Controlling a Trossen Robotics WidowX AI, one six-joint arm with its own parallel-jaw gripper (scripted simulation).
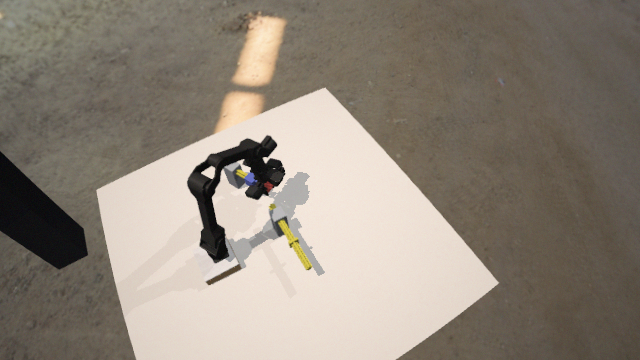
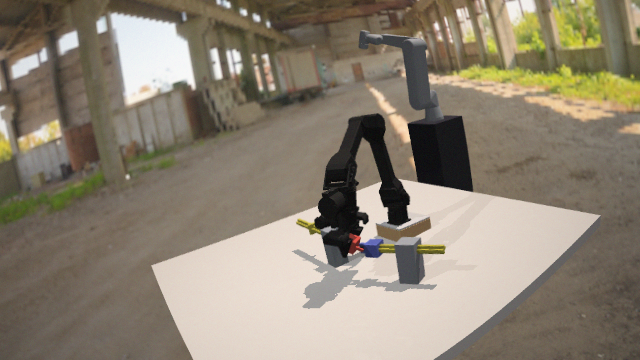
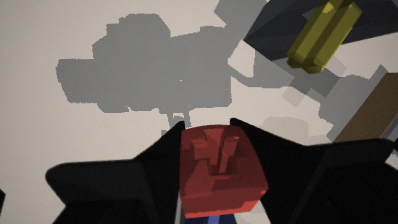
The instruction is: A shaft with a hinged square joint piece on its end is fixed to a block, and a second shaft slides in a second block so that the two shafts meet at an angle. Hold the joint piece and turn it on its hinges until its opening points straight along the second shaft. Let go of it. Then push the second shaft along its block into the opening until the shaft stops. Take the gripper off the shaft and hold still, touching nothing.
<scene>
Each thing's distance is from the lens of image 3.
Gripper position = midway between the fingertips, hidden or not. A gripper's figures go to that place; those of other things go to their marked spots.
my gripper (image 3: pixel 207 124): 11 cm
red square joint piece (image 3: pixel 219 169): 10 cm
</scene>
